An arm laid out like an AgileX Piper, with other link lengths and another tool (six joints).
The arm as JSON. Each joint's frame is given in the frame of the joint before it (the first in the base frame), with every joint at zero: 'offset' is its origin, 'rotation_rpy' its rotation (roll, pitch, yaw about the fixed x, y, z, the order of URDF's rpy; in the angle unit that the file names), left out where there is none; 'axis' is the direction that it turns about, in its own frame. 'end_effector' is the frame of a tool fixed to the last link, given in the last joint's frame.
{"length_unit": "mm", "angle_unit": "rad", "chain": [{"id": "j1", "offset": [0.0, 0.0, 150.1], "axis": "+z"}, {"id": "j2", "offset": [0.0, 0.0, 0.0], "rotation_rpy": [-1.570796, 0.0, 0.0], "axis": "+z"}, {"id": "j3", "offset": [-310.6, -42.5, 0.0], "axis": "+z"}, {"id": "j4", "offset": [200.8, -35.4, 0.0], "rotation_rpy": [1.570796, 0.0, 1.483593], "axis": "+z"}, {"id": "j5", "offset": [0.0, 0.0, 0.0], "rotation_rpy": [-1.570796, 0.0, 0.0], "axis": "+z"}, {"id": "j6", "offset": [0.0, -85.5, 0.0], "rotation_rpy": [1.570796, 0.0, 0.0], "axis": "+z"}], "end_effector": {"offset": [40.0, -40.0, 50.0], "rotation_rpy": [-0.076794, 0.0, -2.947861]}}
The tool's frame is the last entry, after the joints.
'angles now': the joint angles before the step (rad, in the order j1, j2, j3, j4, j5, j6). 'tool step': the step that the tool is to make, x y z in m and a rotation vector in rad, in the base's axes. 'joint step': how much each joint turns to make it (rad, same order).
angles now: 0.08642, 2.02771, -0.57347, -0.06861, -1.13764, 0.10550
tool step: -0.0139, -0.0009, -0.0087, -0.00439, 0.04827, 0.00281
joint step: -0.00011, -0.00008, 0.05238, -0.00293, -0.00385, 0.00004
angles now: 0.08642, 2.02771, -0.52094, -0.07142, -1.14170, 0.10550
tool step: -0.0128, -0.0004, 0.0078, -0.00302, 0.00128, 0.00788
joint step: -0.00007, -0.04734, 0.04928, -0.00751, -0.00027, -0.00187
